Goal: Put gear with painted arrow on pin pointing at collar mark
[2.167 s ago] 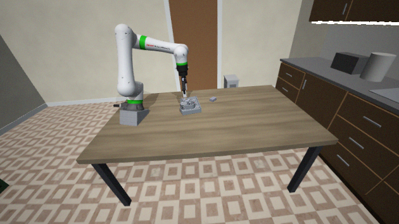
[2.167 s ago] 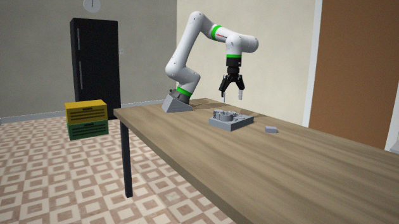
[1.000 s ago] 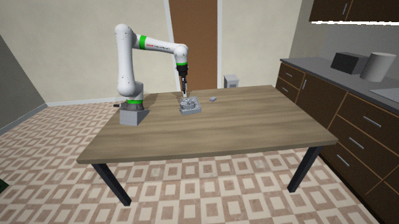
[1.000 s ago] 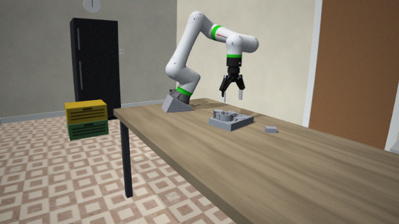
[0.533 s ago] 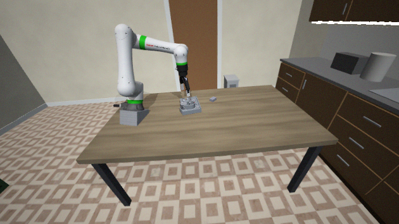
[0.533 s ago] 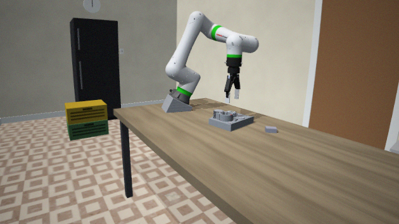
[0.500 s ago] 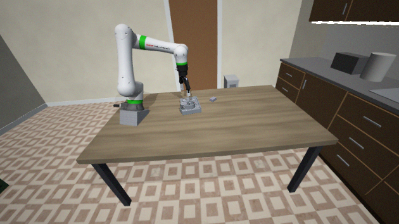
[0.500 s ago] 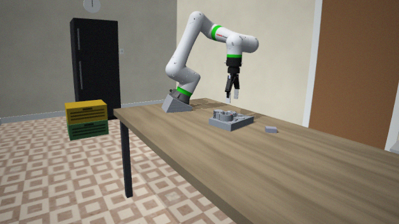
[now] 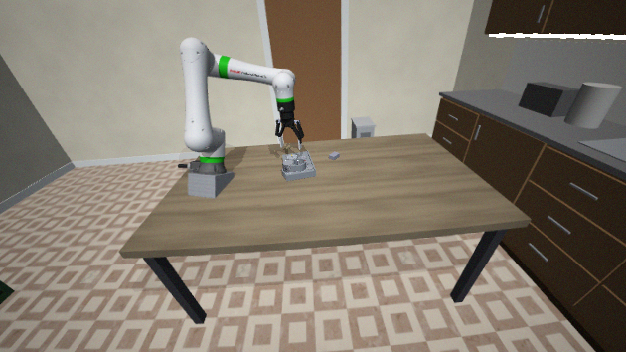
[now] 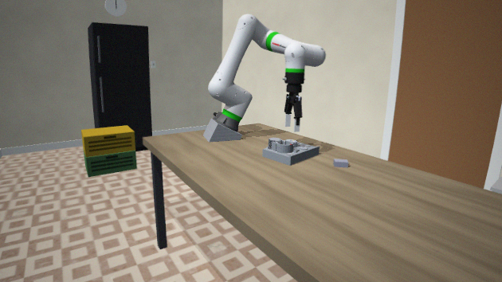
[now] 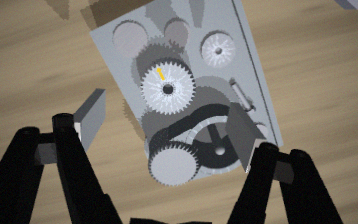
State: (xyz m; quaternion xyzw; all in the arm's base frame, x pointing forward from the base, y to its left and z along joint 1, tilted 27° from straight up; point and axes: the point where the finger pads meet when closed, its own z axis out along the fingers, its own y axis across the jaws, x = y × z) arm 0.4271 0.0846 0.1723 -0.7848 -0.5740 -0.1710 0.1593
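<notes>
Now: hand 90 mm above the grey gear. From my hand the other things lie so: thin pin-like post (90 mm ahead, 40 mm to the right, 100 mm below); small grey block (260 mm ahead, 90 mm to the left, 130 mm below).
</notes>
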